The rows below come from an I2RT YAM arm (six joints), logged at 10 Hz.
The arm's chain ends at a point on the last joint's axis. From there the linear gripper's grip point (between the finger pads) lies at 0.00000 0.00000 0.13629 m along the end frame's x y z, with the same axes.
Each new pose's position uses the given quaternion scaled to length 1; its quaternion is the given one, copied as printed.
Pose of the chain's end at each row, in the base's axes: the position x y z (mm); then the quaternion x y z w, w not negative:
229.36 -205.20 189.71 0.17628 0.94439 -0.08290 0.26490
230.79 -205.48 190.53 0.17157 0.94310 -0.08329 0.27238
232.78 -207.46 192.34 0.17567 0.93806 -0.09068 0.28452
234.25 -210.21 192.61 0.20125 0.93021 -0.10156 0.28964
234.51 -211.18 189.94 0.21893 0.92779 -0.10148 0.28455
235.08 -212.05 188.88 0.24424 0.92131 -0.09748 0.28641
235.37 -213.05 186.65 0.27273 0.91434 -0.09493 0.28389
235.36 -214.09 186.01 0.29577 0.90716 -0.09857 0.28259
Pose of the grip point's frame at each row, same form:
293.57 -239.27 74.42 0.17628 0.94439 -0.08290 0.26490
296.92 -239.63 76.35 0.17157 0.94310 -0.08329 0.27238
301.19 -244.27 80.36 0.17567 0.93806 -0.09068 0.28452
302.12 -251.85 82.00 0.20125 0.93021 -0.10156 0.28964
300.42 -253.83 78.53 0.21893 0.92779 -0.10148 0.28455
300.52 -255.60 77.54 0.24424 0.92131 -0.09748 0.28641
299.07 -257.81 74.78 0.27273 0.91434 -0.09493 0.28389
297.29 -261.25 74.14 0.29577 0.90716 -0.09857 0.28259

